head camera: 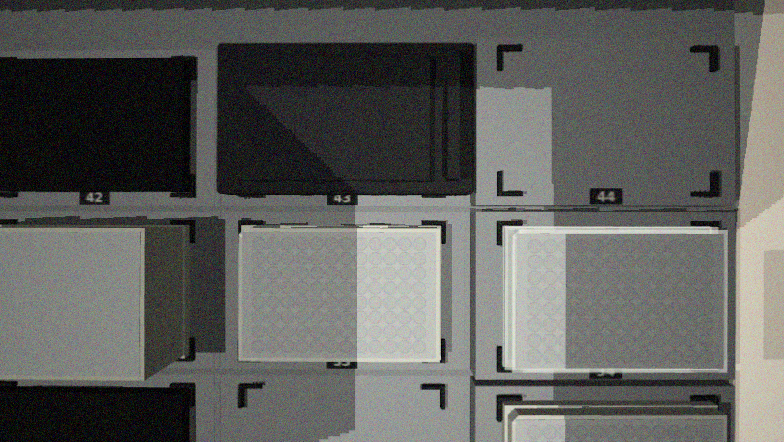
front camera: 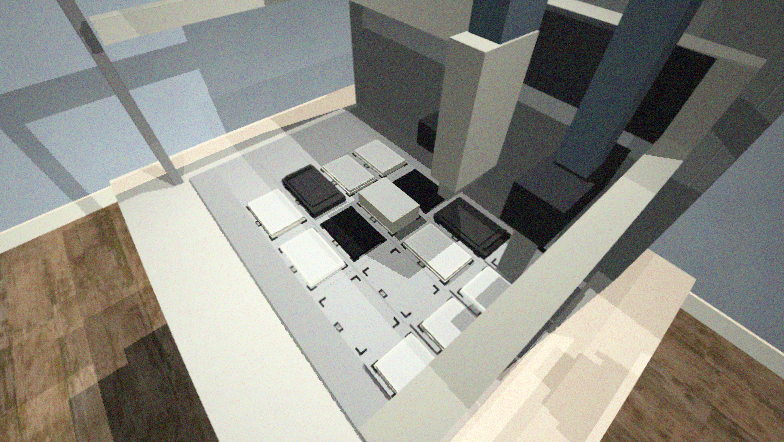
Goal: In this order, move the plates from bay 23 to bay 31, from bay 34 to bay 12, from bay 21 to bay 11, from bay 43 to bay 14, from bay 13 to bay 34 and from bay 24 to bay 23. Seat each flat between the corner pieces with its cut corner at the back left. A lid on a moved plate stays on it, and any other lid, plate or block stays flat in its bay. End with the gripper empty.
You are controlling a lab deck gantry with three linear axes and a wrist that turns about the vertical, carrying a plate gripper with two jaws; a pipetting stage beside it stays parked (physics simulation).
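Places are measured from the robot's base along level axes (x left, y back, z up), in metres.
Where they show: gripper, between the fingertips: (front camera: 522, 260); robot's base, origin of its link: (front camera: 248, 207).
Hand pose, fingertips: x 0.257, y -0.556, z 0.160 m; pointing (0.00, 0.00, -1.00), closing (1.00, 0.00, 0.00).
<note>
Each offset is from my fingertips to the centre of the thing. "pt": to the spot under its first point.
The dark gripper body (front camera: 540, 205) hangs at the right behind the frame beam; its jaws are hidden. A pale plate {dz -0.138, dx +0.000, dy +0.000 m} (front camera: 485, 288) (head camera: 614, 301) lies flat in bay 34, and another plate {dz -0.138, dx -0.107, dy +0.000 m} (front camera: 447, 323) (head camera: 614, 431) is in bay 24. Bay 23 shows bare corner pieces (front camera: 395, 250) (head camera: 433, 392), and bay 13 holds no plate. In the front view, plates lie in bay 11 {pt dz -0.145, dx -0.216, dy +0.479 m} (front camera: 276, 213), bay 12 {pt dz -0.145, dx -0.216, dy +0.320 m} (front camera: 312, 256), bay 14 {pt dz -0.131, dx -0.218, dy +0.033 m} (front camera: 403, 362) and bay 31 {pt dz -0.145, dx -0.005, dy +0.479 m} (front camera: 349, 174). Dark blocks without plates sit in bay 21 {dz -0.144, dx -0.106, dy +0.496 m} (front camera: 312, 189) and bay 43 {dz -0.144, dx +0.108, dy +0.160 m} (front camera: 471, 225) (head camera: 340, 120).
A tall pale block {dz -0.139, dx +0.000, dy +0.328 m} (front camera: 388, 203) (head camera: 71, 301) is in bay 32. A plate {dz -0.152, dx +0.000, dy +0.164 m} (front camera: 438, 250) (head camera: 340, 296) lies in bay 33 and another plate {dz -0.152, dx +0.107, dy +0.492 m} (front camera: 378, 156) in bay 41. Black slabs are in bay 22 {pt dz -0.152, dx -0.107, dy +0.320 m} (front camera: 354, 232) and bay 42 {pt dz -0.152, dx +0.100, dy +0.328 m} (front camera: 418, 189). A frame beam (front camera: 549, 285) crosses the front right.
</note>
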